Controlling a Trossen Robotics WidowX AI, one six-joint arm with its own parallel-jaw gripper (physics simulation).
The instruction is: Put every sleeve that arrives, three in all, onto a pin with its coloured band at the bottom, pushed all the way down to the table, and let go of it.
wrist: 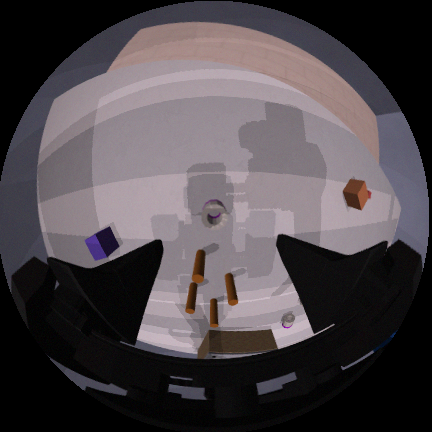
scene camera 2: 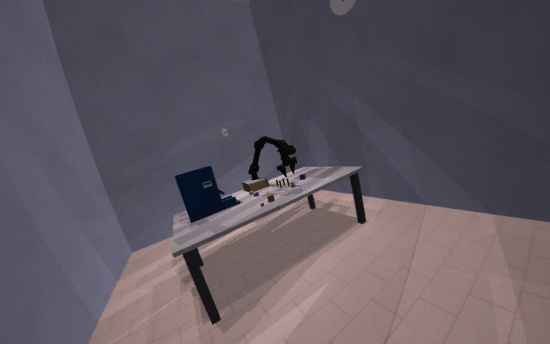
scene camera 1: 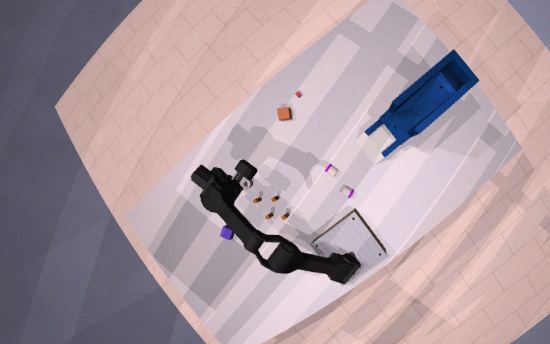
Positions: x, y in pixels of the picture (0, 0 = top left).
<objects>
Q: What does the purple cube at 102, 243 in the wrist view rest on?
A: The table.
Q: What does the gripper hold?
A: Nothing.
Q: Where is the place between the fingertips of the gripper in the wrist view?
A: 220, 243
</objects>
